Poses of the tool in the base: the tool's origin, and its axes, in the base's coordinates. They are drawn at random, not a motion.
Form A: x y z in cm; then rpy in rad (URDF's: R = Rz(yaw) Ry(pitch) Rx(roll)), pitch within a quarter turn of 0, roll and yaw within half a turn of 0.
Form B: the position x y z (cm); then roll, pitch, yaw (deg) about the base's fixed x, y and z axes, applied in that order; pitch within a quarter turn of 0, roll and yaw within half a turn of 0. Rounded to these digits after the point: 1 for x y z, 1 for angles.
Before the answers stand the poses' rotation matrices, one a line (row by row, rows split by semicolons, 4 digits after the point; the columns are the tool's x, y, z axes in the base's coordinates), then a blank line. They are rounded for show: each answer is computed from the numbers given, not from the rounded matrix.
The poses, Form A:
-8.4, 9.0, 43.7, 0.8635, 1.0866, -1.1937
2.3, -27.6, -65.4, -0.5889, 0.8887, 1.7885
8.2, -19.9, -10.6, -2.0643, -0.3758, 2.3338
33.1, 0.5, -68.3, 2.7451, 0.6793, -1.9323
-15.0, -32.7, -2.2, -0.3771, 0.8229, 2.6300
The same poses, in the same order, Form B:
0.1714 0.8518 -0.4950; -0.4328 -0.3862 -0.8146; -0.8850 0.3538 0.3025
-0.1362 -0.7188 -0.6818; 0.6155 -0.6006 0.5103; -0.7763 -0.3502 0.5242
-0.6429 0.1190 -0.7567; 0.6723 0.5610 -0.4830; 0.3670 -0.8192 -0.4407
-0.2752 -0.9486 -0.1563; -0.7277 0.0993 0.6786; -0.6282 0.3005 -0.7177
-0.5930 -0.2198 -0.7746; 0.3330 -0.9429 0.0126; -0.7331 -0.2504 0.6323

-8.4, 9.0, 43.7, 49.5, 62.3, -68.4
2.3, -27.6, -65.4, -33.7, 50.9, 102.5
8.2, -19.9, -10.6, -118.3, -21.5, 133.7
33.1, 0.5, -68.3, 157.3, 38.9, -110.7
-15.0, -32.7, -2.2, -21.6, 47.1, 150.7

